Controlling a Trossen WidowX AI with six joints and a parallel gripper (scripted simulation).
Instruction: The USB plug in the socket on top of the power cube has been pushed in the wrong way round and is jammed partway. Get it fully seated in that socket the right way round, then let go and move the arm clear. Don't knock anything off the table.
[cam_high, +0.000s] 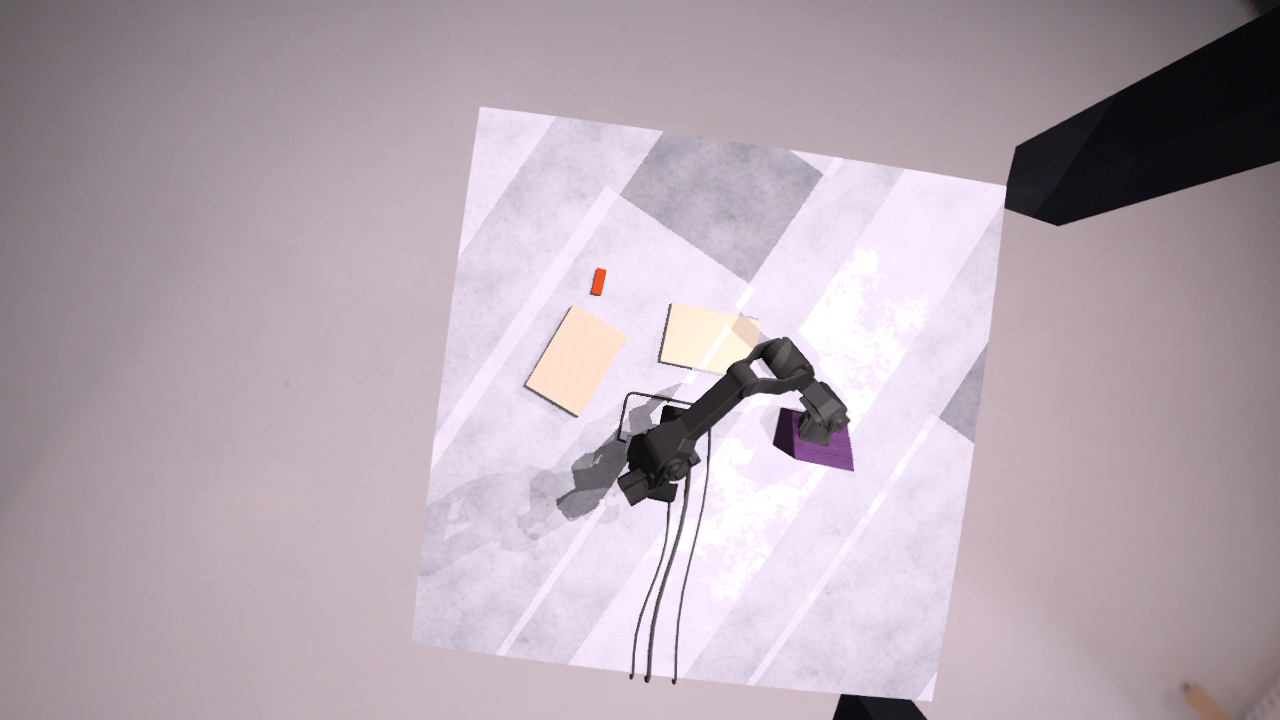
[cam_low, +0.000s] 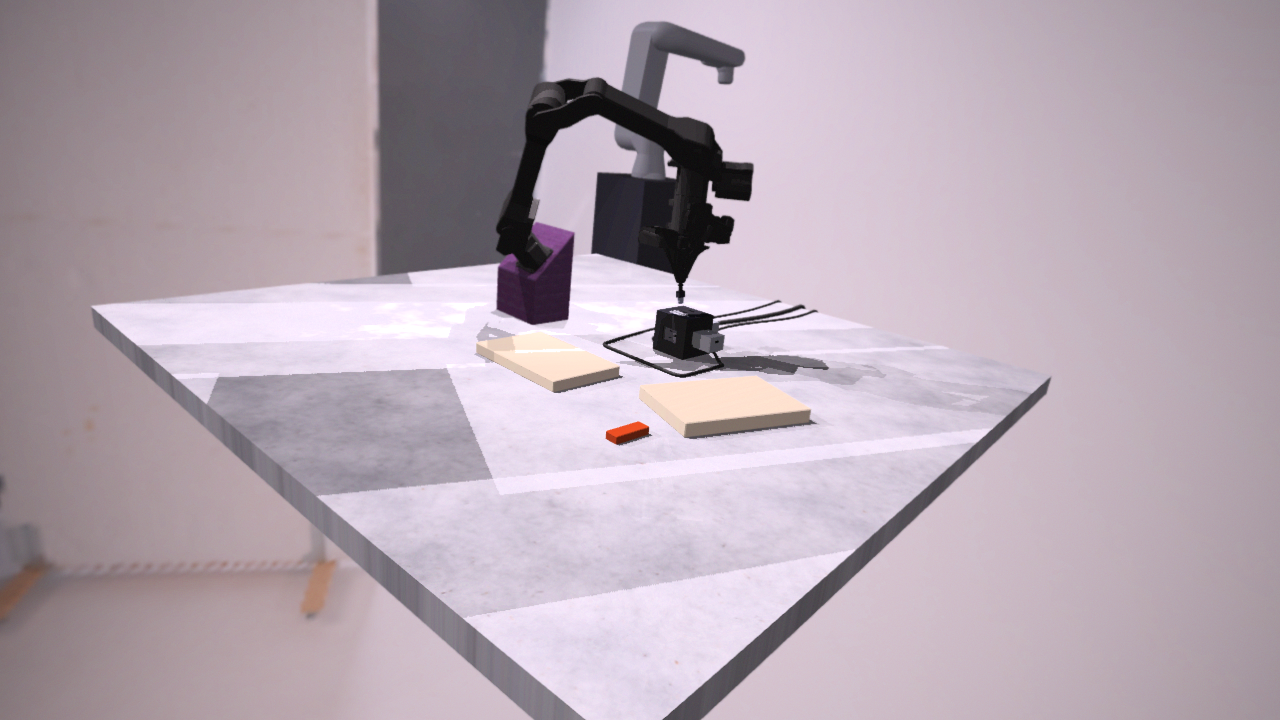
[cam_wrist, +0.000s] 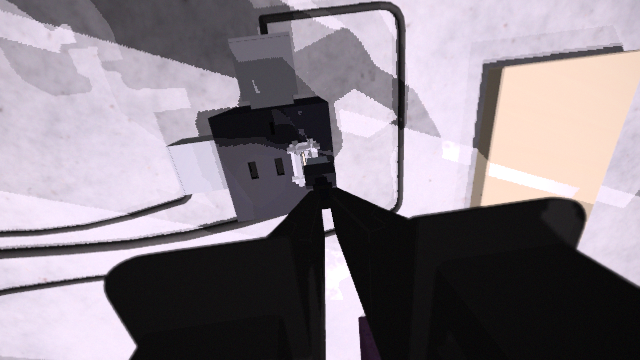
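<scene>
The dark USB plug lies 2 cm below my gripper tip. From my gripper tip the other things lie so: silver-rimmed socket (7 cm below, 1 cm to the left); red block (31 cm to the right, 24 cm ahead, 13 cm below).
</scene>
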